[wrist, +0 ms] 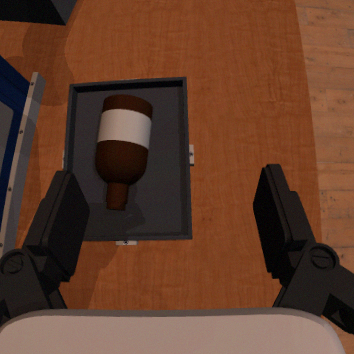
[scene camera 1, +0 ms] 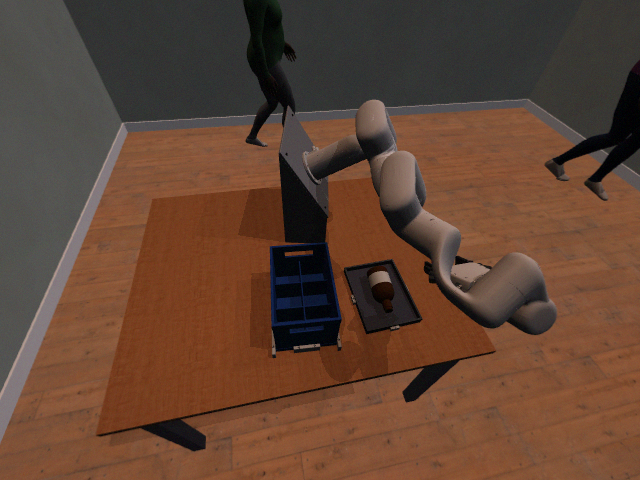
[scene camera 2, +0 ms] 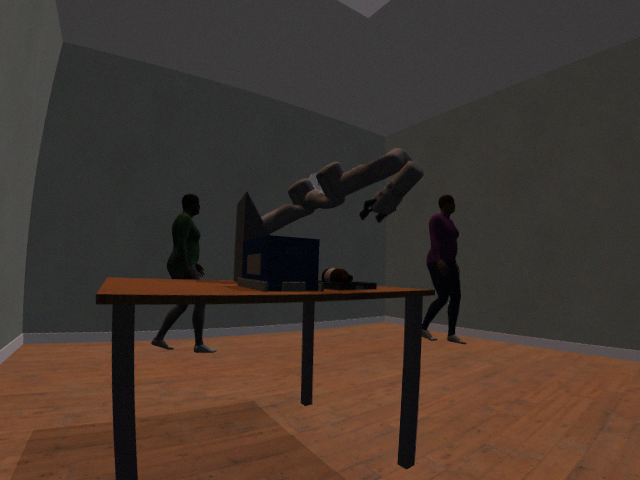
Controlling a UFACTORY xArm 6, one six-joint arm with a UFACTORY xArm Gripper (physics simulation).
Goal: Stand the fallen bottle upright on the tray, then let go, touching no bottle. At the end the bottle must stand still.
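Frame: origin at the arm's base, x ahead, y down, z left, level; metres.
Where they show: gripper, fingertip midpoint: (wrist: 168, 187) (scene camera 2: 369, 218); arm's base, origin of the base link: (scene camera 1: 311, 168) (scene camera 2: 259, 228).
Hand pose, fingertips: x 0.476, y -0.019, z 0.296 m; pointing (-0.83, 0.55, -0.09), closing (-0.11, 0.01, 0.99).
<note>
Things, the pixels of their top centre, and the offset from my fingertips. Level surfaces: height alone.
- brown bottle with a white label, middle of its top: (wrist: 114, 147) (scene camera 1: 384, 284) (scene camera 2: 339, 268) dy +0.204, dx -0.075, dz -0.092 m
- dark shallow tray, middle of its top: (wrist: 124, 154) (scene camera 1: 381, 291) (scene camera 2: 338, 281) dy +0.258, dx -0.080, dz -0.093 m
- blue crate with compartments, middle of its top: (scene camera 1: 302, 279) (scene camera 2: 278, 240) dy +0.108, dx -0.060, dz -0.367 m
- wooden table, its level: dy +0.284 m
A brown bottle with a white label (scene camera 1: 381, 286) (scene camera 2: 338, 275) (wrist: 122, 145) lies on its side inside the dark shallow tray (scene camera 1: 359, 286) (scene camera 2: 364, 285) (wrist: 167, 150). Its neck points to the tray's front short side, toward the bottom of the wrist view. My gripper (scene camera 2: 371, 217) (wrist: 168, 187) is open and empty. It hangs tilted, well above the table and off to the right of the bottle, touching nothing. In the wrist view the bottle lies up and left of the middle between the fingers. In scene camera 1 the arm partly hides the gripper.
A blue crate with compartments (scene camera 1: 305, 338) (scene camera 2: 294, 263) (wrist: 15, 100) stands left of the tray, held by light brackets. The arm's dark mount (scene camera 1: 305, 217) stands behind the crate. The wooden table (scene camera 1: 206, 310) ends a little right of the tray. Two people are on the floor beyond the table.
</note>
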